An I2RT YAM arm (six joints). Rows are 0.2 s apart.
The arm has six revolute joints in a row. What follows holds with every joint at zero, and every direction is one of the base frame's. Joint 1 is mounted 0.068 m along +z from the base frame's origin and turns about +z. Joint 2 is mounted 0.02 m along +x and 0.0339 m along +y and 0.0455 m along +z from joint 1 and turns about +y. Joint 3 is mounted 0.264 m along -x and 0.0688 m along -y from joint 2 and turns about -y. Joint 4 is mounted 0.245 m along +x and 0.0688 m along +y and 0.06 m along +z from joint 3 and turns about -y. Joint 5 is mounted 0.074 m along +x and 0.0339 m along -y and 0.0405 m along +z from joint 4 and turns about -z. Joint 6 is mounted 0.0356 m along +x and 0.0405 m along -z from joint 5 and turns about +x. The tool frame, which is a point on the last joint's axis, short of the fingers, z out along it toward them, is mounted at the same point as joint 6; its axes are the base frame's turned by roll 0, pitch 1.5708 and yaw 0 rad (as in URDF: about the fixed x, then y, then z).
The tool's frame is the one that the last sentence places.
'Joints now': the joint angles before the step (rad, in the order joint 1, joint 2, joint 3, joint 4, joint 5, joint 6). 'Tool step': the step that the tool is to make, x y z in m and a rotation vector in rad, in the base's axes. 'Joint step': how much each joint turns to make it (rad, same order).
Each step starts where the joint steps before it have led.
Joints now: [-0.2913, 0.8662, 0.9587, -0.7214, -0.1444, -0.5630]
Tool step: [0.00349, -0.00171, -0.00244, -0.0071, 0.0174, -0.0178]
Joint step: [0.0008, 0.0166, 0.0002, 0.0020, 0.0219, 0.0016]
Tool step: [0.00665, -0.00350, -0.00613, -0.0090, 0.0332, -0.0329]
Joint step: [-0.0008, 0.0315, -0.0048, 0.0076, 0.0365, 0.0053]
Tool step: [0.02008, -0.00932, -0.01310, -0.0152, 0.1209, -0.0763]
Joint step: [0.0002, 0.1140, 0.0287, -0.0256, 0.0898, 0.0140]
